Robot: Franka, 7 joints.
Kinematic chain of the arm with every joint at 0, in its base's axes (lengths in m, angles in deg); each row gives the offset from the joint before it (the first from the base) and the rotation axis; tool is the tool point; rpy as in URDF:
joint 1: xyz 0 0 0.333 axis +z
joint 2: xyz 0 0 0 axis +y
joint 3: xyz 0 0 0.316 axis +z
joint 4: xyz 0.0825 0 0 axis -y
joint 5: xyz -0.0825 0 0.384 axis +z
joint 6: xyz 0 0 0 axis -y
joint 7: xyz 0.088 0 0 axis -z
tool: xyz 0 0 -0.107 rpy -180 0 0
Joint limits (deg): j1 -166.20..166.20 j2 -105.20..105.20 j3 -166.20..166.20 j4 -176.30..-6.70 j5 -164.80..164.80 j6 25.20..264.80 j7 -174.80..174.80
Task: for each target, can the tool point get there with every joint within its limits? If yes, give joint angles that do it. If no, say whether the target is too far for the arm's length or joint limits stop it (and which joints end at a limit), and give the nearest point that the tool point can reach.
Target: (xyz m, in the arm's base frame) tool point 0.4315 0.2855 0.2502
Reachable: yes | joints 76.00 44.93 -62.98 -122.94 -75.42 234.45 112.65
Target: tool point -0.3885 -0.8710 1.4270
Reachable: no: too far | nearest point -0.2296 -0.5148 0.9797 | short by 0.593 m
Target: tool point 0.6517 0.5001 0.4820
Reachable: yes | joints 16.34 81.13 108.60 -31.58 -76.07 110.66 142.77
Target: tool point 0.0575 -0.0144 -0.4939
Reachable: no: joint limits stop it (at a limit: joint 2) | nearest point 0.1102 -0.0276 -0.3329 | short by 0.170 m
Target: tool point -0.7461 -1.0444 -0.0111
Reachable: no: too far | nearest point -0.4817 -0.6743 0.1109 | short by 0.471 m
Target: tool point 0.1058 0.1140 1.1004
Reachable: yes | joints -29.36 -4.06 58.62 -40.66 -0.59 223.90 130.59
